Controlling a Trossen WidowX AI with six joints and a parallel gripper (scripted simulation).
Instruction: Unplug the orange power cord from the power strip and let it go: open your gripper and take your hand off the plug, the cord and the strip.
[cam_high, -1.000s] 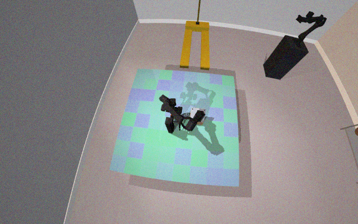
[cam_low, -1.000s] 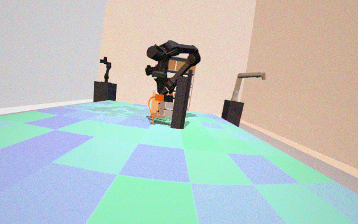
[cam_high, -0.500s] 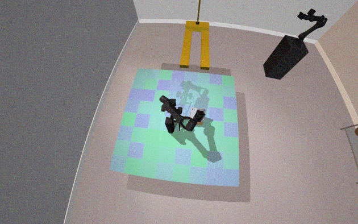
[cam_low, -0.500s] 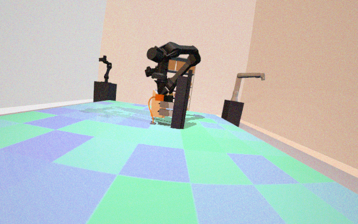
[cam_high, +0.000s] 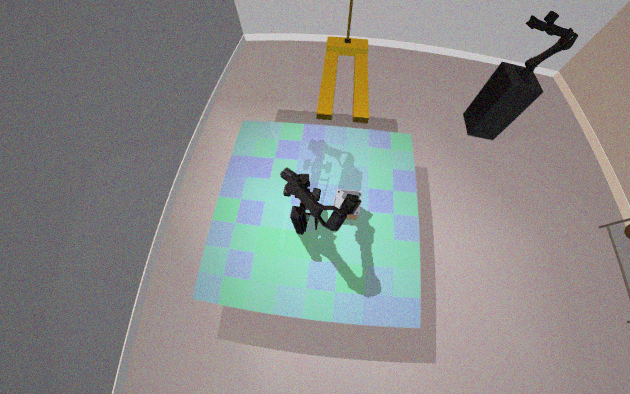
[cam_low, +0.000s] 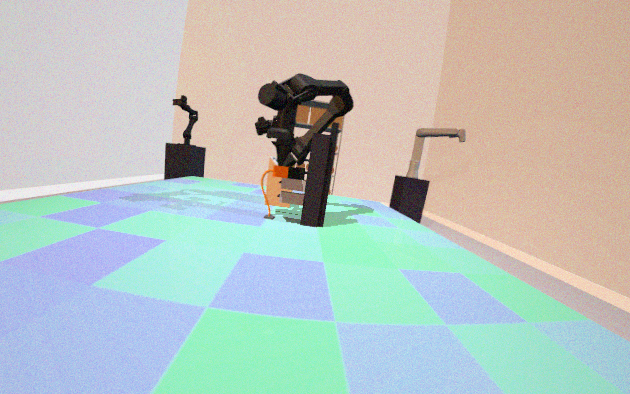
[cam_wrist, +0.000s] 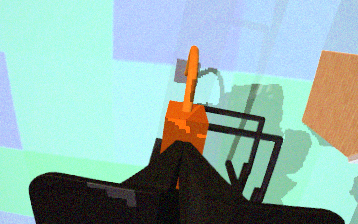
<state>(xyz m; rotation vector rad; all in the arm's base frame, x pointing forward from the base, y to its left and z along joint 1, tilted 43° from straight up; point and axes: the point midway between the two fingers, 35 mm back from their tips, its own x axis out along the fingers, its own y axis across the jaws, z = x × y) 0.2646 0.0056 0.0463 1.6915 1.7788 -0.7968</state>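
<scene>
Now: gripper tip 20 mm to the right of the orange plug and 10 mm above it.
</scene>
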